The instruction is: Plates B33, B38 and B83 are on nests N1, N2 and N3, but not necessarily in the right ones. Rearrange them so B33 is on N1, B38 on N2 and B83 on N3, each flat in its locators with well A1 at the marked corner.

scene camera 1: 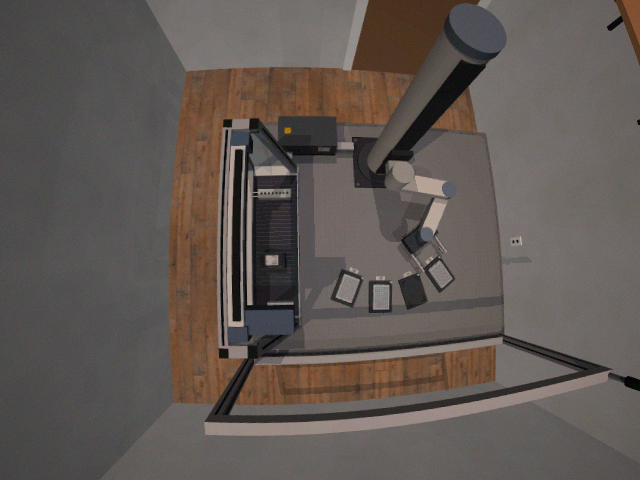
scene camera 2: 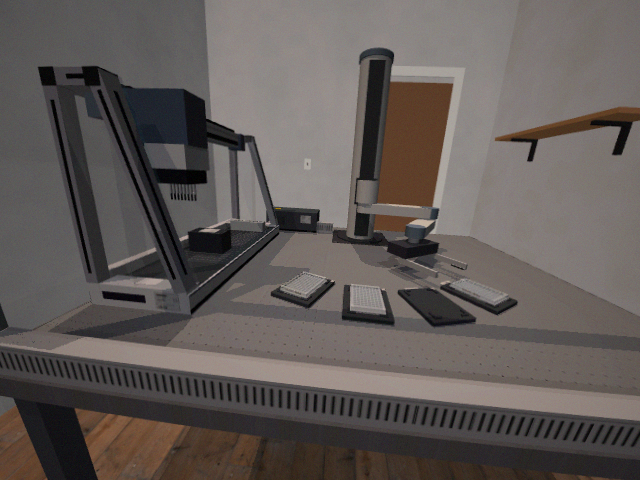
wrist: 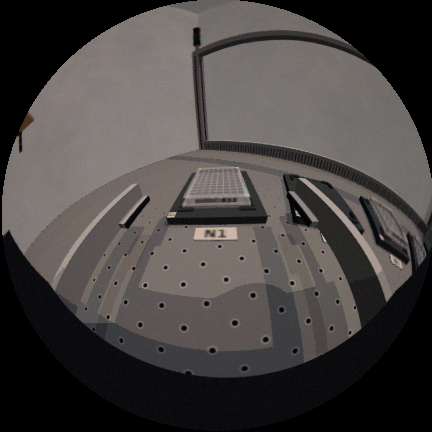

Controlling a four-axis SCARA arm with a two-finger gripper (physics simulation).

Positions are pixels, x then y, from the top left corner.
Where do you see a well plate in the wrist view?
385, 217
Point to a well plate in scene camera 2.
305, 284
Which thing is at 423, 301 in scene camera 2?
An out nest.
